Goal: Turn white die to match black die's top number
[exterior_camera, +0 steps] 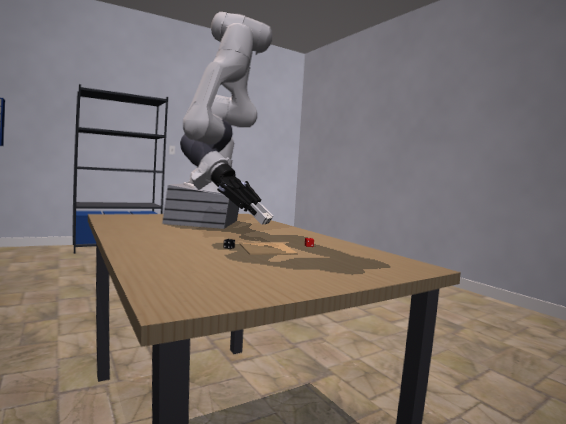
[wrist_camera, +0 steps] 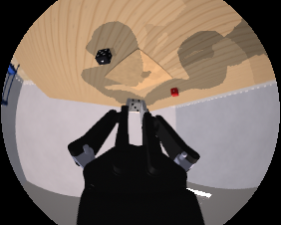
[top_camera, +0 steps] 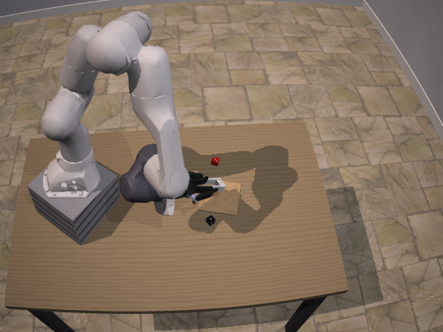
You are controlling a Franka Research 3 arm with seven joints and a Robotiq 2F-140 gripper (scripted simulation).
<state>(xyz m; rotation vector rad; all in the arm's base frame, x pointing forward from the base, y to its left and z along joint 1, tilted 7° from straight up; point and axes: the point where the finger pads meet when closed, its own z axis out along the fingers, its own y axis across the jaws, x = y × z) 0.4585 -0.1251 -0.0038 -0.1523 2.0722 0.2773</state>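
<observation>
The tan mat is 10 cm below my hand, 3 cm ahead of it and 1 cm to the left of it. Also, from my hand: red die (17 cm to the left, 9 cm below, 6 cm ahead); then black die (9 cm below, 8 cm to the right, 4 cm behind); then white die (2 cm ahead, 1 cm to the left, 1 cm below).
</observation>
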